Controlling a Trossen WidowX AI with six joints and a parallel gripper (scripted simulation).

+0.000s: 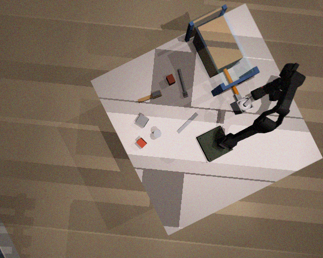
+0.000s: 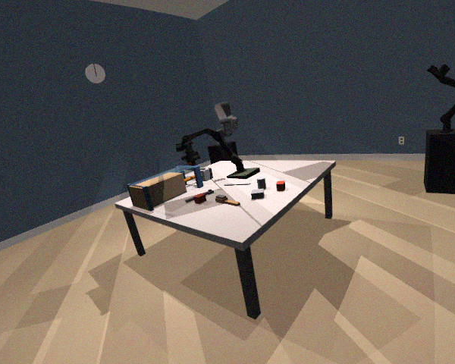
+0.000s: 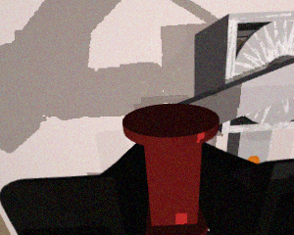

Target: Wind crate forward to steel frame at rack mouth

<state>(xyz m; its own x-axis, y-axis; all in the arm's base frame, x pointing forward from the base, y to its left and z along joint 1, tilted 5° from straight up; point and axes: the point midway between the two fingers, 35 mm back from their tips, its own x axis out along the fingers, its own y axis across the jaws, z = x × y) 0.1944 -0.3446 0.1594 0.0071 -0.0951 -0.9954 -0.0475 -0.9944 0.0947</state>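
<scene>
Now: the winch handle 40 mm to the left of my gripper tip, 10 mm below it and 10 mm behind it. The rest, counted from my gripper tip: blue frame (130 mm ahead, 90 mm to the left, 10 mm below); then red knob (20 mm above); then grey winch (90 mm to the left, 80 mm below, 50 mm behind).
</scene>
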